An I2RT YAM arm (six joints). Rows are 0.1 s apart.
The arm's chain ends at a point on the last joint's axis. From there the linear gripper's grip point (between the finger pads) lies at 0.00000 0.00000 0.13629 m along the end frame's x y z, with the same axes.
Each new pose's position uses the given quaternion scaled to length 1; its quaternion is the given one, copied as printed.
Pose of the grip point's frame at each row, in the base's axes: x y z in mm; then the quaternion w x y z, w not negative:
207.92 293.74 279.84 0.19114 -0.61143 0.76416 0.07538
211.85 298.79 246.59 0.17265 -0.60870 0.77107 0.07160
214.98 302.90 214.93 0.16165 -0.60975 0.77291 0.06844
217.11 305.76 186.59 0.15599 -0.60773 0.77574 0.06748
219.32 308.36 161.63 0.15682 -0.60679 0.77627 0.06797
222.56 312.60 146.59 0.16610 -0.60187 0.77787 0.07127
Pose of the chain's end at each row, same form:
180.67 246.18 404.62 0.19114 -0.61143 0.76416 0.07538
187.44 255.10 373.36 0.17265 -0.60870 0.77107 0.07160
192.30 261.61 342.82 0.16165 -0.60975 0.77291 0.06844
195.30 265.65 315.01 0.15599 -0.60773 0.77574 0.06748
197.38 268.04 289.96 0.15682 -0.60679 0.77627 0.06797
199.03 270.24 273.98 0.16610 -0.60187 0.77787 0.07127

